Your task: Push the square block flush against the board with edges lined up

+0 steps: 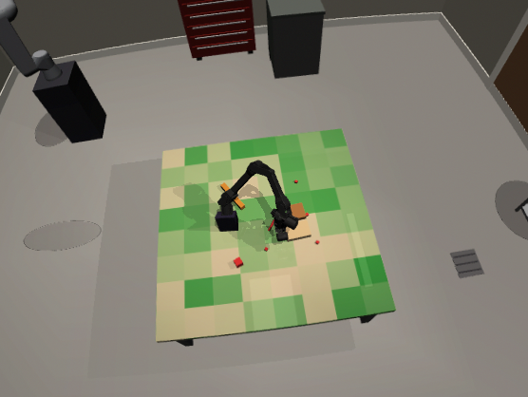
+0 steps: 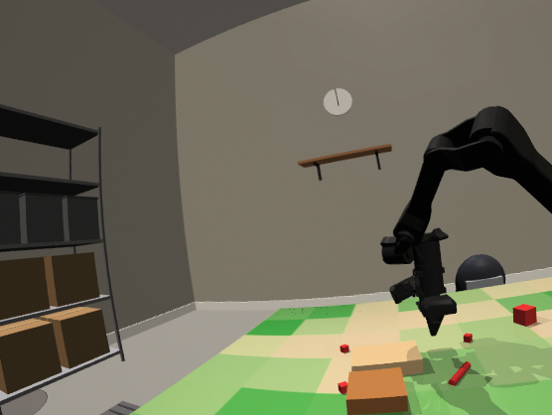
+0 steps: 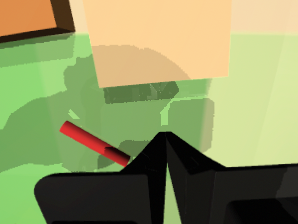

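The brown square block lies 130 mm to the left of my gripper tip, 120 mm ahead of it and 40 mm below it. Round my gripper tip: red cube (260 mm behind, 140 mm to the right, 40 mm below); then flat tan slab (100 mm ahead, 40 mm below, 10 mm to the left); then thin red stick (70 mm to the left, 60 mm below, 40 mm behind).
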